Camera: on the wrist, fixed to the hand. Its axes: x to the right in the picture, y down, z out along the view.
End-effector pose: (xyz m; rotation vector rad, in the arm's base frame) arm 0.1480 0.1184 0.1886 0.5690 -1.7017 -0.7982
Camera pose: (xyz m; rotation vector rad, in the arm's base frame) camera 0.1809 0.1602 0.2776 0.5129 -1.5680 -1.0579
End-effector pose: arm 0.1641 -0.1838 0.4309 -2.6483 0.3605 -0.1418
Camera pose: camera 0.1536 -0.2864 0.4202 -2.8918 0.2347 -0.1392
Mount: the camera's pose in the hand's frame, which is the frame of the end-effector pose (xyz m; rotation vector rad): 0.0178 0.0955 -0.0363 -0.2245 -0.0043 -0.1147
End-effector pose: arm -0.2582 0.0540 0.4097 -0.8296 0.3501 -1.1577
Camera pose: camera -0.2110 0.0384 0.3187 -1.0594 0.4391 -1.2375
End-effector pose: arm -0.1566 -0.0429 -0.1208 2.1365 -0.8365 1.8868
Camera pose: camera -0.2358 -0.1099 -0.1193 2.0086 -0.8618 1.6487
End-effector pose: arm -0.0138 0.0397 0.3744 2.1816 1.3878 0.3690
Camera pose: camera 0.0484 0.0338 0.4572 1.9123 1.3903 0.4539
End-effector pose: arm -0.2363 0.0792 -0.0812 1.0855 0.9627 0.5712
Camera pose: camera -0.2535 0.1475 -0.0051 0.8259 0.9268 0.5678
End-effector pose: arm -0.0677 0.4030 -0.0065 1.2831 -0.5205 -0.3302
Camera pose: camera -0.0381 0.4486 0.0818 1.0964 -0.4019 -0.4740
